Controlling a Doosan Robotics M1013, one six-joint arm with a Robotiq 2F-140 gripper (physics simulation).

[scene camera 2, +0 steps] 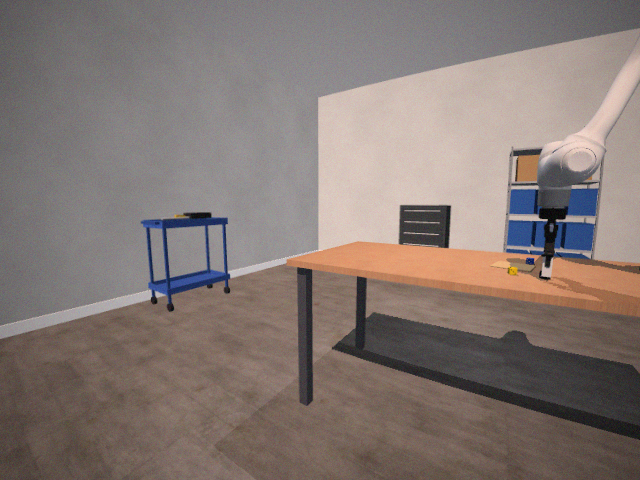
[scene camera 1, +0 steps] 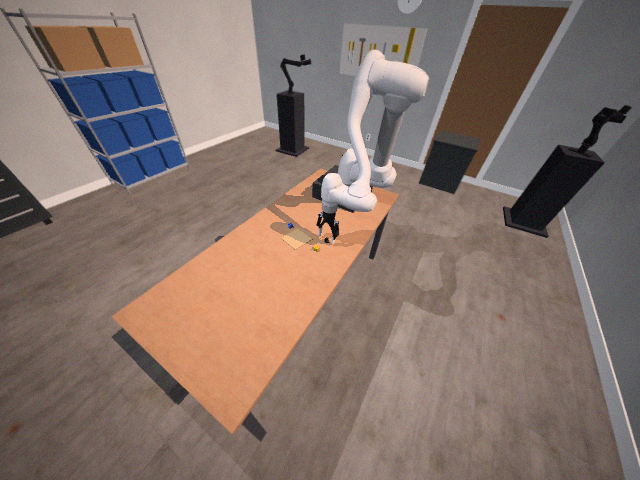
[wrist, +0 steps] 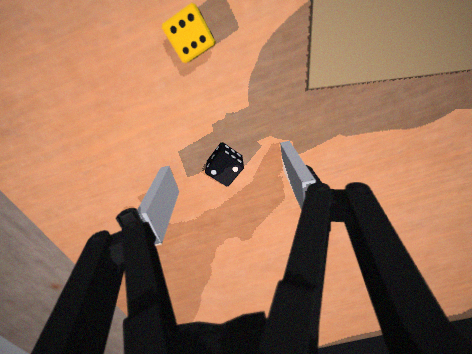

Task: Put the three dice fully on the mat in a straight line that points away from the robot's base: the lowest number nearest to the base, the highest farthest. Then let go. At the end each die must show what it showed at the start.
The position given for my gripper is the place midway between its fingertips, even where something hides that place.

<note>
I see my gripper (scene camera 2: 546,273), a yellow die (wrist: 190,36), a tan mat (wrist: 343,49) and a black die (wrist: 225,164).
My gripper shows as well in the wrist view (wrist: 227,168).
</note>
